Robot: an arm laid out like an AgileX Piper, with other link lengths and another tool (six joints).
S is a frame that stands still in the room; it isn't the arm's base.
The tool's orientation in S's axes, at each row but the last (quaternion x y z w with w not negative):
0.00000, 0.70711, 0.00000, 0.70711
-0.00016, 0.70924, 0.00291, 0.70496
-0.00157, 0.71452, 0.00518, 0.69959
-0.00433, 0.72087, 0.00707, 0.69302
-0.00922, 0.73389, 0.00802, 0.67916
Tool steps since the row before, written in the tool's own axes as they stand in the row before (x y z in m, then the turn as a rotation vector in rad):
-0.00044, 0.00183, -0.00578, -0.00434, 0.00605, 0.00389
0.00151, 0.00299, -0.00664, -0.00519, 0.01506, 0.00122
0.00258, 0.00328, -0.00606, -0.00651, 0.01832, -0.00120
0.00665, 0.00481, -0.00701, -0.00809, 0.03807, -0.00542
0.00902, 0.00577, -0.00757, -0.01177, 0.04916, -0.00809
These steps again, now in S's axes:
-0.00578, 0.00183, 0.00044, 0.00389, 0.00605, 0.00434
-0.00666, 0.00297, -0.00146, 0.00119, 0.01504, 0.00524
-0.00614, 0.00323, -0.00243, -0.00124, 0.01827, 0.00663
-0.00734, 0.00472, -0.00635, -0.00571, 0.03795, 0.00846
-0.00838, 0.00556, -0.00841, -0.00835, 0.04898, 0.01232

